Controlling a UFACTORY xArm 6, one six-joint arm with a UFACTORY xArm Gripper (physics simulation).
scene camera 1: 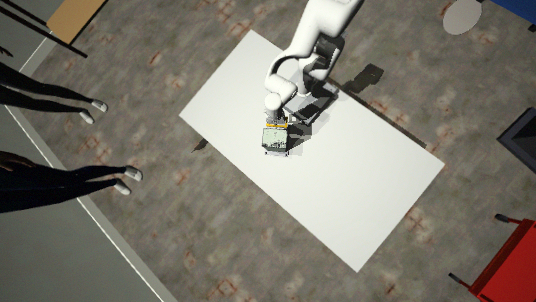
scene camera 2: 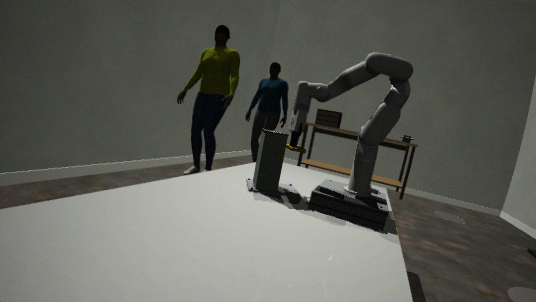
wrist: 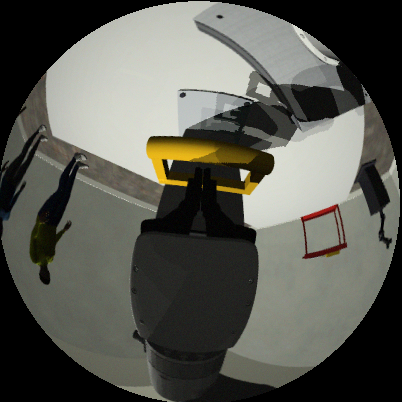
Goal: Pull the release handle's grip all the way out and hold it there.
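Observation:
The release handle's yellow grip [scene camera 1: 276,125] [scene camera 2: 298,149] [wrist: 210,151] sticks out from the side of an upright grey-green post [scene camera 1: 275,139] [scene camera 2: 270,162] [wrist: 172,205], on the side towards the arm's base. In the wrist view it is a thick bar with two side arms and a thinner rear bar around an opening. My gripper [scene camera 2: 295,143] [wrist: 202,175] is shut, with nothing between its fingers. It points down, and its closed fingertips reach into the opening behind the thick bar. A narrow gap seems to show between the tips and that bar; contact cannot be told. The lower tips are hidden in scene camera 1.
The post stands on a light base plate [scene camera 2: 251,186] [wrist: 192,105] on the white table [scene camera 1: 340,200] [scene camera 2: 150,240]. The arm's dark base block [scene camera 2: 345,207] stands close by. Two people [scene camera 2: 217,75] [scene camera 2: 272,95] stand beyond the table, near a wooden shelf table [scene camera 2: 345,132].

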